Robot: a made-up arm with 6 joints.
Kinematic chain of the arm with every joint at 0, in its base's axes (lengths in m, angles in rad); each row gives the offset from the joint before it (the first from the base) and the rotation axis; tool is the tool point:
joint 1: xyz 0 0 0.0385 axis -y
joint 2: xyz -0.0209 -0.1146 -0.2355 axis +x
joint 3: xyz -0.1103 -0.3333 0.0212 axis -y
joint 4: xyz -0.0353 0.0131 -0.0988 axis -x
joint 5: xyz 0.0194 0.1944 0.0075 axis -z
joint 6: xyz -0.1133 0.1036 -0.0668 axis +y
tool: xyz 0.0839 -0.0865 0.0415
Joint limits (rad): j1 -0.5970..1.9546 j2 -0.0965..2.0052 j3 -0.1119..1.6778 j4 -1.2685..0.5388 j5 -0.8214..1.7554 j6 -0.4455..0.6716
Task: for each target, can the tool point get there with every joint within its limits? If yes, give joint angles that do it. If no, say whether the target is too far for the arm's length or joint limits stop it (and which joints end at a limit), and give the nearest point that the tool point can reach.
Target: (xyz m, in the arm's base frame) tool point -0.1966 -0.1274 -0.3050
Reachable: yes | joints -0.1013 1.2945 0.3168 -0.5709 -0.4692 0.3523
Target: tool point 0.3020 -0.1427 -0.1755
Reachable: yes | joints 1.3057 1.4161 0.7962 -0.5744 1.3148 0.2197
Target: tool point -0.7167 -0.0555 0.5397
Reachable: no: joint limits stop it (at a limit: joint 1, joint 2, joint 6) | nearest point -0.3022 -0.3319 0.0595 | short by 0.692 m
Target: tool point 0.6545 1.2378 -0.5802
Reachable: no: too far | nearest point 0.2945 0.1714 -0.2399 | short by 1.176 m
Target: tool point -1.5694 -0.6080 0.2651
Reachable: no: too far | nearest point -0.4629 -0.3053 -0.1463 | short by 1.219 m
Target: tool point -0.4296 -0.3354 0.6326
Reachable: no: joint limits stop it (at a limit: joint 1, joint 2, joint 4, joint 6) | nearest point -0.2597 -0.3615 0.0963 | short by 0.563 m
